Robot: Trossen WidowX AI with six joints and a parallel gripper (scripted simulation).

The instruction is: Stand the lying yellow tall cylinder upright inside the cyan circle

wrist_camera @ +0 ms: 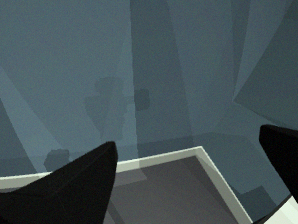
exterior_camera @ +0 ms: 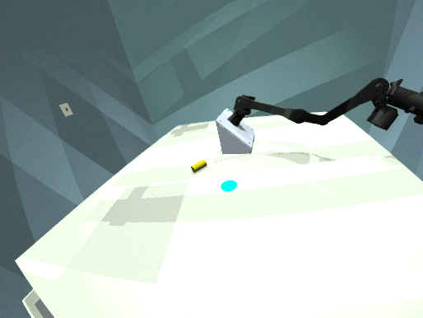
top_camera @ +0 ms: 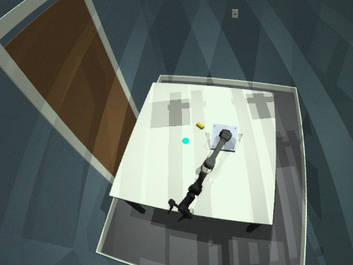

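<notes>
The yellow cylinder lies 86 cm to the right of my gripper tip, 15 cm below it and 1 cm ahead of it. The rest, counted from my gripper tip: cyan circle (70 cm to the right, 16 cm below, 10 cm ahead).
</notes>
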